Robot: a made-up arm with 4 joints.
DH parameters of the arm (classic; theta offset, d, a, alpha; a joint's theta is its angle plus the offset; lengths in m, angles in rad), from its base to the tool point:
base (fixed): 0 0.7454 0.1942 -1.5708
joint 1: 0 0.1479 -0.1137 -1.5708
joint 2: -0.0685 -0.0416 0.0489 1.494
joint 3: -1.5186 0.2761 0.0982 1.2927
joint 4: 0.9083 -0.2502 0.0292 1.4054
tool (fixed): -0.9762 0.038 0 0
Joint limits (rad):
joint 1: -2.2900..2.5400
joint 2: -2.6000..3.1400
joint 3: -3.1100..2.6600
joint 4: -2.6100..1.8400
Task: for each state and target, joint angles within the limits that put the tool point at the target. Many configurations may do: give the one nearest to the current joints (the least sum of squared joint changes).
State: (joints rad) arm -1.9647 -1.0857 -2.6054 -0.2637
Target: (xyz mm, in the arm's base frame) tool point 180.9 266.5 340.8
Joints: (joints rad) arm -1.8145 -0.3076 -2.3226 -0.0749
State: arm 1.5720 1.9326 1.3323 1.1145
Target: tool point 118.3 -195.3 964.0
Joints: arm 1.9728 2.5435 1.1173 1.0364
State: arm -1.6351 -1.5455 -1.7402 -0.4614
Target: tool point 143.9 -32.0 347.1
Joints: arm -2.0588 -1.6902 -1.8215 0.4529
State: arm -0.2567 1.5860 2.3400 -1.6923
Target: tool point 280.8 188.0 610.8
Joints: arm -0.1031 2.0783 2.6493 -1.8327
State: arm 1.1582 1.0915 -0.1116 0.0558
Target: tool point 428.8 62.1 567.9
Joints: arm 1.2908 0.9839 -0.0784 0.0959
